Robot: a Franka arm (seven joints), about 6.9 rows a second.
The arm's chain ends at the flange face. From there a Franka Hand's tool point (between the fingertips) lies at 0.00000 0.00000 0.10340 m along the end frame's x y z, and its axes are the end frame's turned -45 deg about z.
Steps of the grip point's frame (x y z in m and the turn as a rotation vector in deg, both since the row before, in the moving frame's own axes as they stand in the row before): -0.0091, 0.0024, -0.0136, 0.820, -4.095, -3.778; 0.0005, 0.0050, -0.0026, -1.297, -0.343, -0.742; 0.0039, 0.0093, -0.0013, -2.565, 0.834, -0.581; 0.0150, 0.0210, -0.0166, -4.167, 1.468, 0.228; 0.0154, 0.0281, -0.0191, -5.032, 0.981, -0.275
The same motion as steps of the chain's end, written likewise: 0.0014, 0.0038, -0.0133, -2.316, -3.475, -3.778; 0.0027, 0.0011, -0.0026, -1.160, 0.675, -0.742; 0.0050, 0.0016, -0.0012, -1.224, 2.403, -0.581; 0.0183, 0.0008, -0.0163, -1.908, 3.985, 0.228; 0.0231, 0.0038, -0.0187, -2.864, 4.252, -0.275
